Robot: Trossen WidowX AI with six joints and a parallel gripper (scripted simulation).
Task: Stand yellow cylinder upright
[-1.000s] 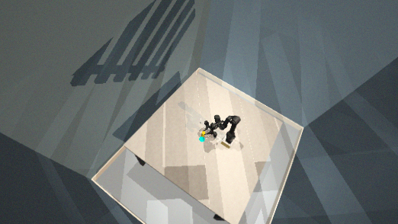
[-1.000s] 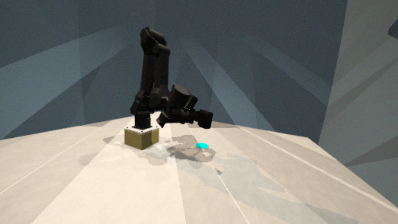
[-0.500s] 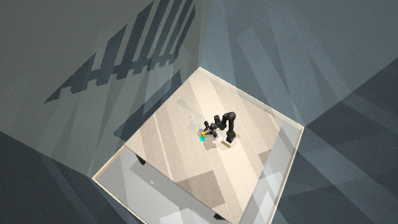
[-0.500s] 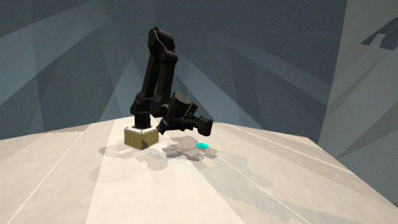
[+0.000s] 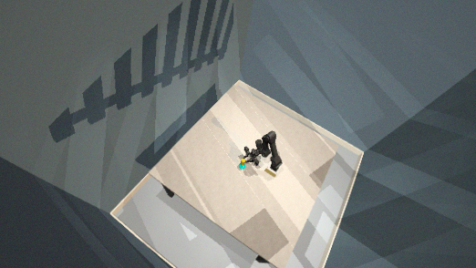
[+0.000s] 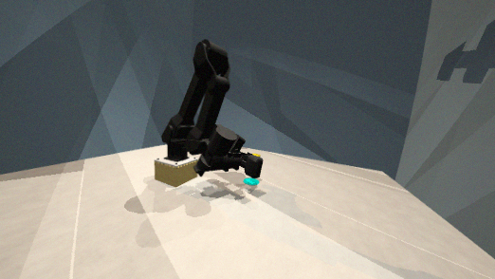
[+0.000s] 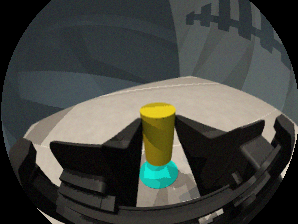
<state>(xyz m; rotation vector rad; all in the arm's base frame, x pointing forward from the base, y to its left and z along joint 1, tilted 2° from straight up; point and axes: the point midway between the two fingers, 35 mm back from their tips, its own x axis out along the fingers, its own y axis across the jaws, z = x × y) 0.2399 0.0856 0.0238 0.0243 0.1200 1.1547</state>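
Now: the cyan circle 100 mm below my gripper tip and 10 mm behind it. From my gripper tip the other things lie so: yellow cylinder: 20 mm below.
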